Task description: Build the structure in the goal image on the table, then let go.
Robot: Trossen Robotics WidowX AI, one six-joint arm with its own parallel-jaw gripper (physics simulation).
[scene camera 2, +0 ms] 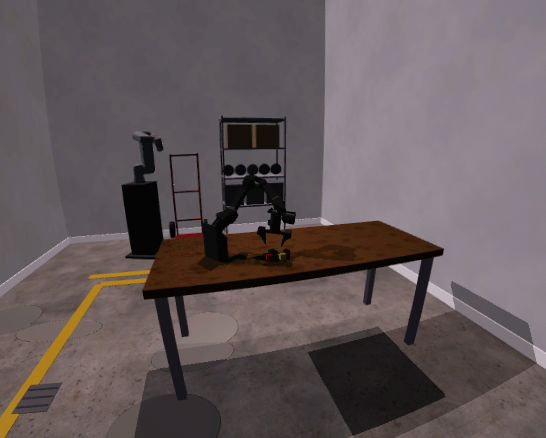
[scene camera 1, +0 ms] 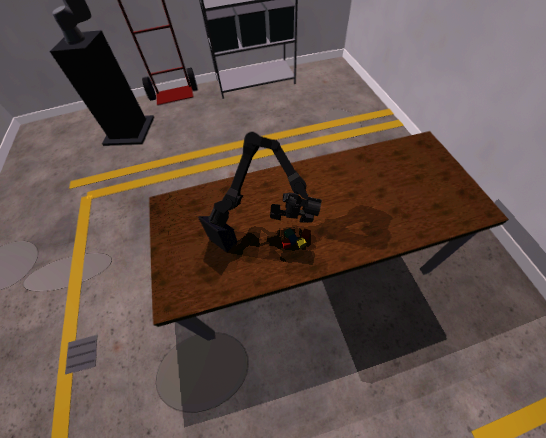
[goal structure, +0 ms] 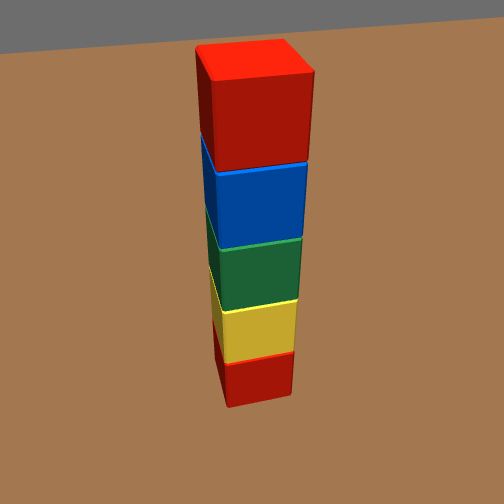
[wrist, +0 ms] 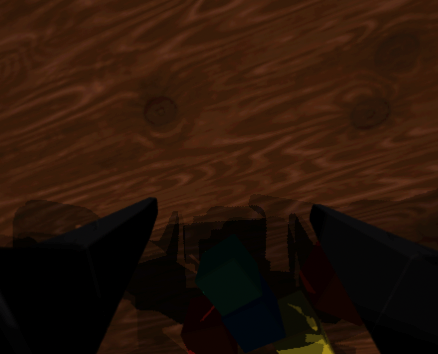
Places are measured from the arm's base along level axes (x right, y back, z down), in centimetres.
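Pixels of known places: gripper, between the fingertips: [scene camera 2: 273, 245] [scene camera 1: 290, 220] [wrist: 234, 208]; arm's base, origin of its link: [scene camera 2: 214, 230] [scene camera 1: 216, 222].
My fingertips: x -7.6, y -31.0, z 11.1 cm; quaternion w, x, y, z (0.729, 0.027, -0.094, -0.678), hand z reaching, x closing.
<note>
For each thing: its top centre in the pictures, then the offset to it from my fingertips. Level surfaces: height alone.
- dark green block, centre of its top: [wrist: 228, 289] [scene camera 1: 289, 231] [scene camera 2: 272, 250] dx +5.8, dy +0.4, dz +0.4 cm
- blue block, centre of its top: [wrist: 253, 329] [scene camera 2: 275, 252] dx +8.8, dy -1.3, dz +0.4 cm
- yellow block, centre of its top: [scene camera 1: 301, 241] [scene camera 2: 281, 253] dx +10.6, dy -4.8, dz +0.4 cm
- dark red block, centre of its top: [wrist: 351, 298] [scene camera 1: 306, 232] [scene camera 2: 286, 250] dx +6.0, dy -7.2, dz +0.4 cm
- wooden table, height of its surface: dz +3.7 cm
My gripper [scene camera 1: 291, 218] [scene camera 2: 274, 244] [wrist: 234, 208] is open and empty, above and a little behind a small cluster of blocks on the table. A dark green block [scene camera 1: 289, 233] [scene camera 2: 272, 251] [wrist: 230, 280] is at the back of the cluster, against a blue block [scene camera 2: 275, 256] [wrist: 255, 322]. A red block [scene camera 1: 286, 245] [scene camera 2: 269, 257] [wrist: 205, 330] is at the left and a yellow block [scene camera 1: 301, 243] [scene camera 2: 282, 256] [wrist: 302, 322] at the right front. A dark red block [scene camera 1: 306, 234] [scene camera 2: 287, 252] [wrist: 325, 295] is at the right back, partly hidden by a finger in the wrist view. Shadow obscures contacts and heights.
The arm's base [scene camera 1: 218, 234] [scene camera 2: 215, 241] stands on the wooden table [scene camera 1: 410, 175] [scene camera 2: 380, 237] left of the blocks. Behind the table are a black pedestal [scene camera 1: 100, 85] [scene camera 2: 142, 220] with another arm, a red hand truck [scene camera 1: 174, 95] and a shelf rack [scene camera 2: 222, 165].
</note>
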